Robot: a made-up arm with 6 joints.
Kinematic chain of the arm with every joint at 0, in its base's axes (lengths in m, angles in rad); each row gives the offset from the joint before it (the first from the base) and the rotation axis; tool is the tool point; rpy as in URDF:
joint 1: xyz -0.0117 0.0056 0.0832 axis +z
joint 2: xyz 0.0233 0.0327 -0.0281 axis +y
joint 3: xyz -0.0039 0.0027 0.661 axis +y
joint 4: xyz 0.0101 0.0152 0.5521 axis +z
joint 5: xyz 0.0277 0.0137 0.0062 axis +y
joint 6: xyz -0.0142 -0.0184 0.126 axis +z
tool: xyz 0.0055 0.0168 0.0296 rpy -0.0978 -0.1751 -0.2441
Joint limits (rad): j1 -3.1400..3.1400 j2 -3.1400..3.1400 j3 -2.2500..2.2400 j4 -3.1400..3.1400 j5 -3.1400..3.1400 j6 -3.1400..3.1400
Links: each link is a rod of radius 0.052 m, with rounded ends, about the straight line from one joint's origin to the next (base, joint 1, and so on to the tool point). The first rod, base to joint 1, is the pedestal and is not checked.
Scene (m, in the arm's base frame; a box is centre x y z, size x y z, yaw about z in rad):
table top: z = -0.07
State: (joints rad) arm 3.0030 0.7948 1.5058 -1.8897 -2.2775 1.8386
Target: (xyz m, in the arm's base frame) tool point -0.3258 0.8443 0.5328
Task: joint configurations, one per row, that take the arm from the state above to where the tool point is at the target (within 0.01 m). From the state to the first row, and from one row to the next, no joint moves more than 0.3 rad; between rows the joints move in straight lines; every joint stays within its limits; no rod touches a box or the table.
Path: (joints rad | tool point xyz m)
1: 2.7598 0.7764 1.3807 -1.8727 -2.2650 1.8421 | -0.8268 0.2035 0.2661
2: 2.5165 0.7579 1.2555 -1.8556 -2.2524 1.8457 | -0.7779 0.4082 0.3271
3: 2.2733 0.7395 1.1304 -1.8386 -2.2399 1.8492 | -0.6718 0.5940 0.3926
4: 2.0300 0.7210 1.0053 -1.8216 -2.2273 1.8527 | -0.5166 0.7439 0.4616
5: 1.7868 0.7026 0.8802 -1.8045 -2.2148 1.8562 | -0.3258 0.8443 0.5328

